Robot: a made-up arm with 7 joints.
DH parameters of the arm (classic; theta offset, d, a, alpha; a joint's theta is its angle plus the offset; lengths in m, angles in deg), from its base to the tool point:
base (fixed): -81.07 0 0.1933 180
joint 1: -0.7 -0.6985 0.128 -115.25
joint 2: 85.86 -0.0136 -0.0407 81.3
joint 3: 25.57 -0.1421 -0.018 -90
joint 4: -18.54 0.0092 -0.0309 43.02
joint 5: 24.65 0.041 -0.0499 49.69
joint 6: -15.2 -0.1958 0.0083 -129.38
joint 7: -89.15 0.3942 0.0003 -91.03
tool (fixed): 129.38 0.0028 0 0
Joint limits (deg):
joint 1: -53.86..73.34
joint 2: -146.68..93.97
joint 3: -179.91..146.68
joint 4: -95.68..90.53
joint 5: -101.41..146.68
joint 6: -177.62..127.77
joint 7: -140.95..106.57
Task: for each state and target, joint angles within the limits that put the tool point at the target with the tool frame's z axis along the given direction. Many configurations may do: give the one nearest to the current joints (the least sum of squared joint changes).
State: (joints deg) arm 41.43 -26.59 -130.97 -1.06 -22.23 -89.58 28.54
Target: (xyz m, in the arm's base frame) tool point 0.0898 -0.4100 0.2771 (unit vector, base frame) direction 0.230 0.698 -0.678
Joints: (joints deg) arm 22.75 -3.19 -150.69 -54.15 -48.87 -80.89 48.74
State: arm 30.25 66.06 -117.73 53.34 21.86 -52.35 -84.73
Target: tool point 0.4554 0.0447 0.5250 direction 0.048 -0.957 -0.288
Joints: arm 50.65 32.34 -158.77 17.67 3.54 -39.11 -74.42
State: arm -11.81 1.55 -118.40 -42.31 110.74 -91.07 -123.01
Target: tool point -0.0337 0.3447 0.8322 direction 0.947 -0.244 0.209
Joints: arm -36.87 -29.66 -119.92 -55.32 75.14 -69.15 -84.07
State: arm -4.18 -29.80 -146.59 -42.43 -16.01 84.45 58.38
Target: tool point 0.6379 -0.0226 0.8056 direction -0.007 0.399 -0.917
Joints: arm 1.26 -57.48 -153.62 -52.39 -34.29 63.38 73.71
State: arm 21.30 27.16 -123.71 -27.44 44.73 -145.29 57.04
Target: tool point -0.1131 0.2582 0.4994 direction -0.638 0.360 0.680
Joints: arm 12.47 -5.98 -172.02 -33.86 48.18 -150.55 31.69
